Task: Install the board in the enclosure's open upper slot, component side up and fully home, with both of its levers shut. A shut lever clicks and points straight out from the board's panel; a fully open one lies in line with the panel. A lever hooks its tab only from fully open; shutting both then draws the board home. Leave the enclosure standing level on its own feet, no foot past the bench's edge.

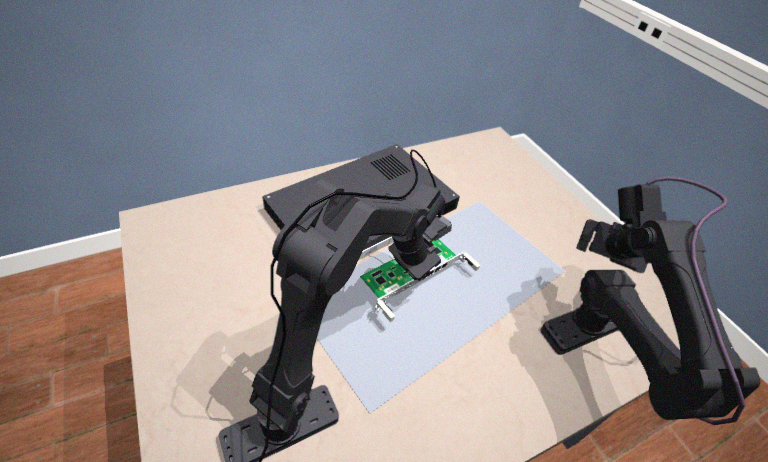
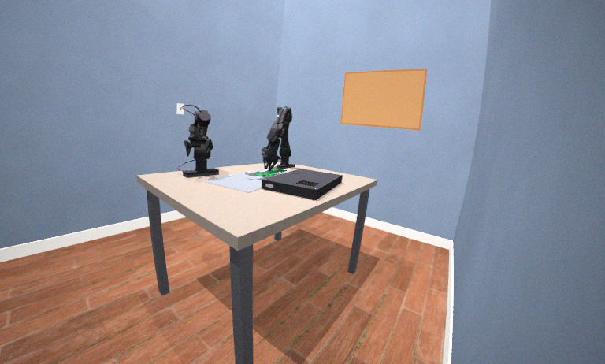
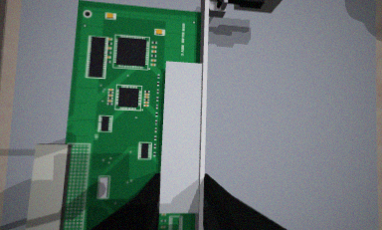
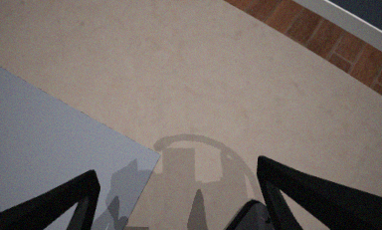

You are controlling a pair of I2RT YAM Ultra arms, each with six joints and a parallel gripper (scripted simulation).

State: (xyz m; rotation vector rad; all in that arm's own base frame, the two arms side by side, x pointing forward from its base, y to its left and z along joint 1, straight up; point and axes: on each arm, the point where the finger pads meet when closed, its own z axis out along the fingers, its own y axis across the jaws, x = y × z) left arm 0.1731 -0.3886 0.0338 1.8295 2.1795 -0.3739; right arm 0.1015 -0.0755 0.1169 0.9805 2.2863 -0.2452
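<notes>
My left gripper is now 50 mm above the mat, 40 mm to the left of it and 20 mm past it. From my left hand the other things lie so: black enclosure (250 mm ahead, 40 mm to the left, 10 mm below).
</notes>
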